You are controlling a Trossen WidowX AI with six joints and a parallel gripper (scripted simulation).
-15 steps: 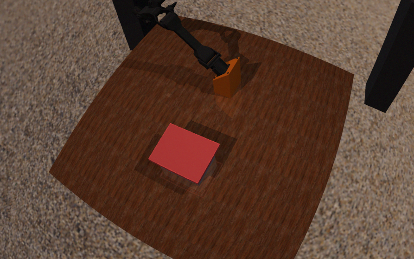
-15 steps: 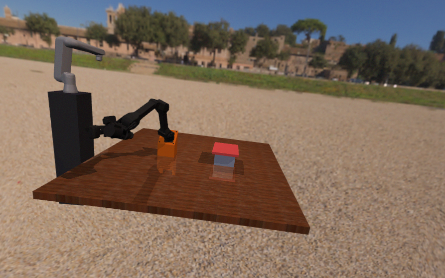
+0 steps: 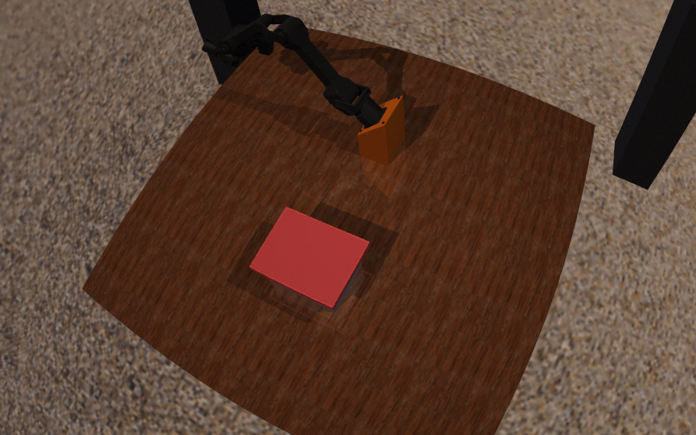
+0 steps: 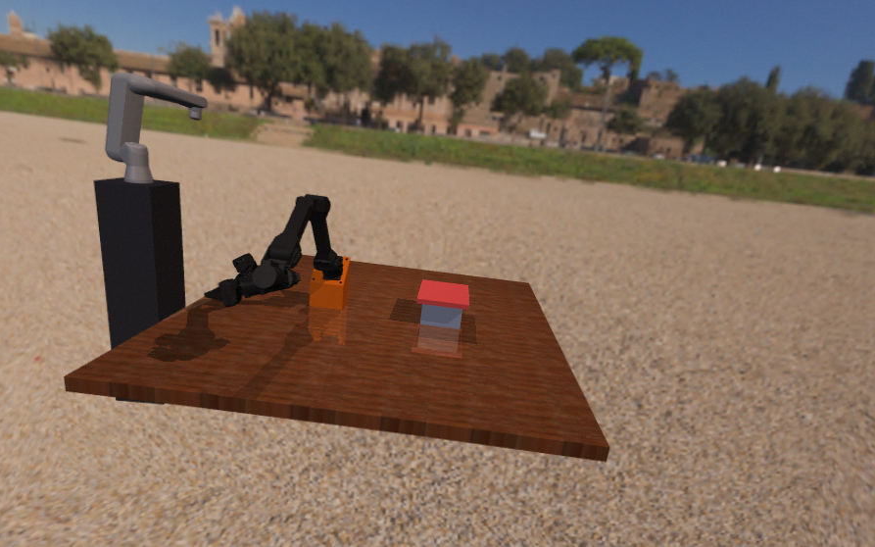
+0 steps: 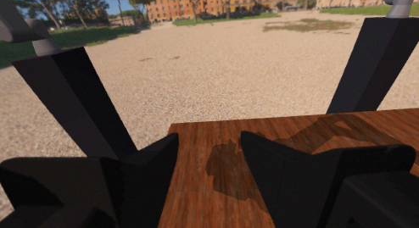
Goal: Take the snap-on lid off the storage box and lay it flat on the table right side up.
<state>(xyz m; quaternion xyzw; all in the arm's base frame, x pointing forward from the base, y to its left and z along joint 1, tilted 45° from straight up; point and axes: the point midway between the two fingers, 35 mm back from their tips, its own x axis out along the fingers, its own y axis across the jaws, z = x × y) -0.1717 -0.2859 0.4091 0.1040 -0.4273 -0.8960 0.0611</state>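
Right now my gripper tip is 63 cm short of the red lid, 49 cm to the right of it and 10 cm above it. The rest, counted from my gripper tip: storage box 63 cm ahead, 49 cm to the left, 15 cm below.
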